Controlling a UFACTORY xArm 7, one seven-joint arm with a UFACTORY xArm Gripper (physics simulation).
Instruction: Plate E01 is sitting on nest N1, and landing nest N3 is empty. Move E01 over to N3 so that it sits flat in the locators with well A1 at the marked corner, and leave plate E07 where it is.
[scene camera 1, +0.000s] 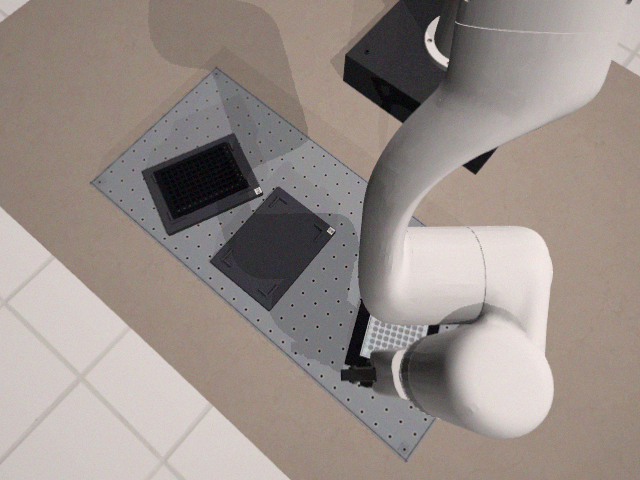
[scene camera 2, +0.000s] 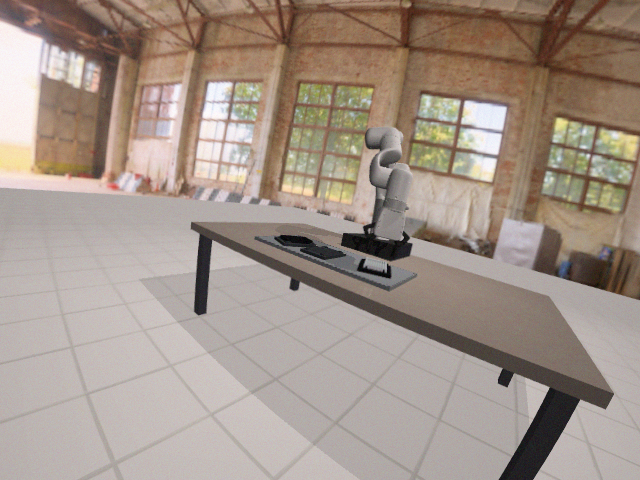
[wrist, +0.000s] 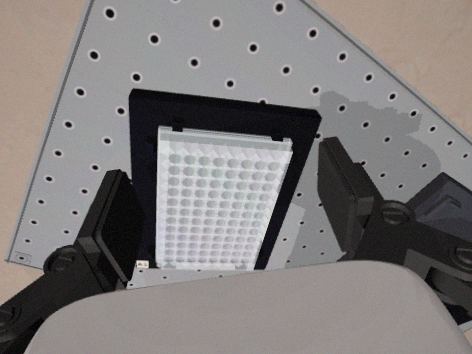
Labels:
my gripper: scene camera 1; scene camera 2 380, 254; wrist
same spot on my gripper: (wrist: 367, 227) = (scene camera 1: 370, 381)

